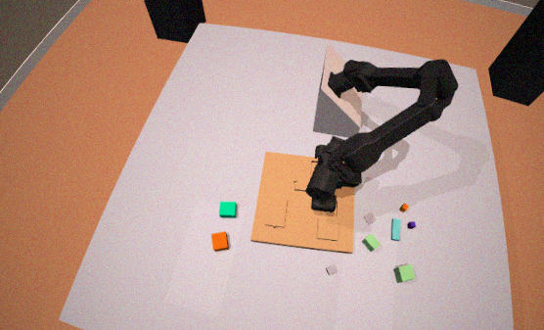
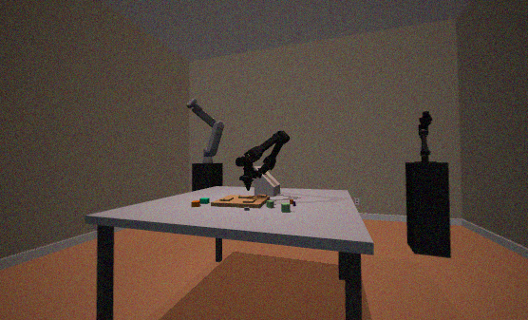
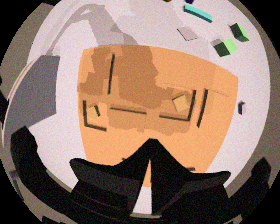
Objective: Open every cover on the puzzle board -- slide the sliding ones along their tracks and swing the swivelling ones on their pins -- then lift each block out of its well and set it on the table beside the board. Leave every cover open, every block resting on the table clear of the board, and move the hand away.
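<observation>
My gripper tip is now 30 mm to the left of the tan puzzle board and 50 mm above it. From my gripper tip the other things lie so: teal bar 40 mm ahead, 260 mm to the left, 70 mm below; tiny orange cube 40 mm behind, 270 mm to the left, 60 mm below; green block 120 mm ahead, 250 mm to the right, 60 mm below.
</observation>
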